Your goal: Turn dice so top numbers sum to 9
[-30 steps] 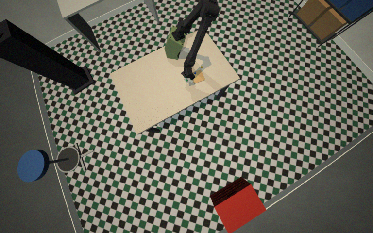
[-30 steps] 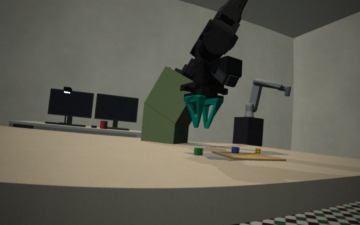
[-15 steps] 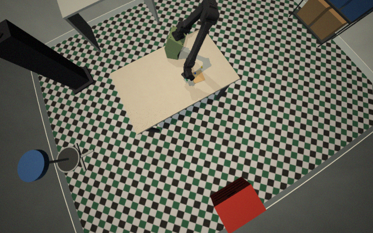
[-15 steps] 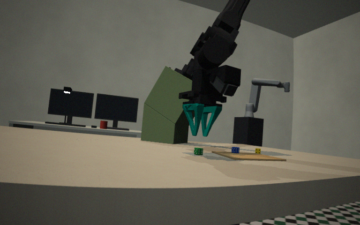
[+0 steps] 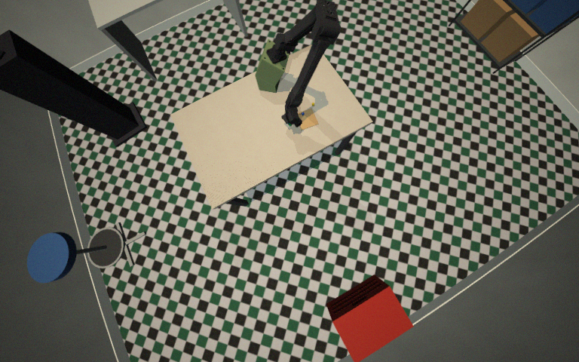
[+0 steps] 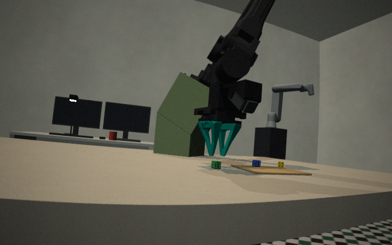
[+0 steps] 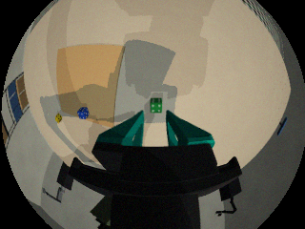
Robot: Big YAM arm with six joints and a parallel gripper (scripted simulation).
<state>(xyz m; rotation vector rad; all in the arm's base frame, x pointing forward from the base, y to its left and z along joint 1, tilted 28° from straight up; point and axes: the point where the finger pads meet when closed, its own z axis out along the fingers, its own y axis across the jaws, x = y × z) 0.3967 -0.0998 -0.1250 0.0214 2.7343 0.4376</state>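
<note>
My gripper is now 30 mm above the green die. Also, from my hand: blue die 130 mm to the left, 20 mm below, 10 mm behind; then yellow die 240 mm to the left, 40 mm behind, 30 mm below; then mat 130 mm to the left, 30 mm below, 30 mm ahead.
</note>
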